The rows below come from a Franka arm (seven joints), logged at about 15 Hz.
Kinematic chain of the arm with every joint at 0, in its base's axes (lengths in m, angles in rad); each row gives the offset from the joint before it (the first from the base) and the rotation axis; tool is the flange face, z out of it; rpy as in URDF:
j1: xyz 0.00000 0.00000 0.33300 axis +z
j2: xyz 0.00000 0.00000 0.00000 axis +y
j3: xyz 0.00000 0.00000 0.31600 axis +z
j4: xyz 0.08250 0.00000 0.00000 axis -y
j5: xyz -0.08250 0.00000 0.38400 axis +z
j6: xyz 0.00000 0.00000 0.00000 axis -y
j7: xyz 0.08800 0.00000 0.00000 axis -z
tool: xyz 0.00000 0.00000 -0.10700 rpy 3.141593 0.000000 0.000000
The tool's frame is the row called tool.
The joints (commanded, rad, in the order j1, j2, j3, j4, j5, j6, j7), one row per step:
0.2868, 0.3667, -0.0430, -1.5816, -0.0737, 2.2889, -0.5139
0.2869, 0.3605, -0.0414, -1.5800, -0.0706, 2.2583, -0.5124
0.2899, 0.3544, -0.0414, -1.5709, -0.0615, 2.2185, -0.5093
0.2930, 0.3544, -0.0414, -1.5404, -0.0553, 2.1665, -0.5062
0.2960, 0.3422, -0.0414, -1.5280, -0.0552, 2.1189, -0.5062
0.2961, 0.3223, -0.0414, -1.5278, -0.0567, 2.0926, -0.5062
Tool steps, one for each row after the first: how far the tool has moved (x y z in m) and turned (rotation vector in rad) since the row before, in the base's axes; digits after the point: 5 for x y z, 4 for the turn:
-0.00291, 0.00003, 0.00150, -0.0023, 0.0227, -0.0034
-0.00300, 0.00126, 0.00418, 0.0025, 0.0256, -0.0061
-0.00068, 0.00199, 0.00942, 0.0002, 0.0219, -0.0051
-0.00446, 0.00056, 0.00929, -0.0060, 0.0221, 0.0000
-0.00504, -0.00169, 0.01078, -0.0026, 0.0057, -0.0012

